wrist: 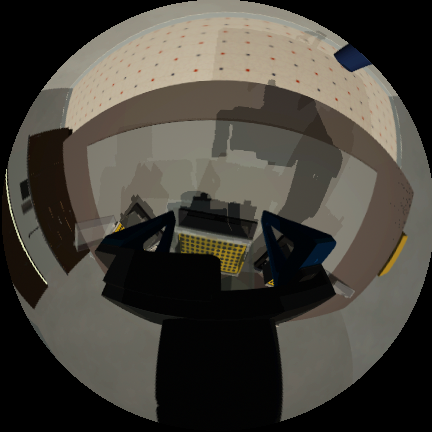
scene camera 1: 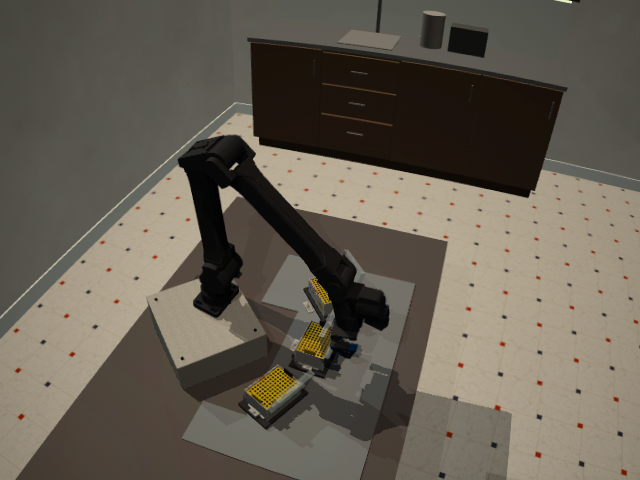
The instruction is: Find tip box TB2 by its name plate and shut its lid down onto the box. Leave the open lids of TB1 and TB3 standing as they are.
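Frame: origin at the arm's base, x left, y back, z up, level; metres.
Seen in the pictures: gripper, fingertip midpoint: (wrist: 217,215) (scene camera 1: 351,342); arm's base, link origin: (scene camera 1: 216,297).
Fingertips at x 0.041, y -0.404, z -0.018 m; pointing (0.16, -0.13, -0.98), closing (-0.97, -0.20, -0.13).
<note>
Pixels of each thing's top centre, then the offset from my fingertips to it. "*": a spot on its surface instead. Level surfaces: height alone.
- far box's clear lid, surface spot: (scene camera 1: 353,264) * dz +0.027, dx +0.269, dy +0.111 m
- middle box's clear lid, surface spot: (scene camera 1: 327,329) * dz +0.052, dx -0.029, dy +0.061 m
- pale grey mat, surface height: dz -0.099 m
- brown surface, surface height: dz -0.102 m
Three tip boxes with yellow racks stand in a row: a near one (scene camera 1: 271,388), a middle one (scene camera 1: 312,342) (wrist: 212,250) and a far one (scene camera 1: 320,291), partly behind the arm. Their name plates are too small to read, so I cannot tell which is TB2. The near box's clear lid (scene camera 1: 301,386) and the far box's clear lid (scene camera 1: 353,264) stand open. The middle box's clear lid (scene camera 1: 327,329) also stands up, seen partly against the arm. My gripper (scene camera 1: 347,348) (wrist: 217,215) is open and empty, beside the middle box on its lid side. Its blue fingers partly cover the outer boxes in the wrist view.
The boxes stand on a pale grey mat (scene camera 1: 330,454) over a brown surface (scene camera 1: 413,248). The arm's pale base block (scene camera 1: 222,356) is left of them. A dark cabinet (scene camera 1: 434,118) (wrist: 50,200) stands at the back. A blue object (wrist: 352,58) and a yellow object (wrist: 393,256) show at the right.
</note>
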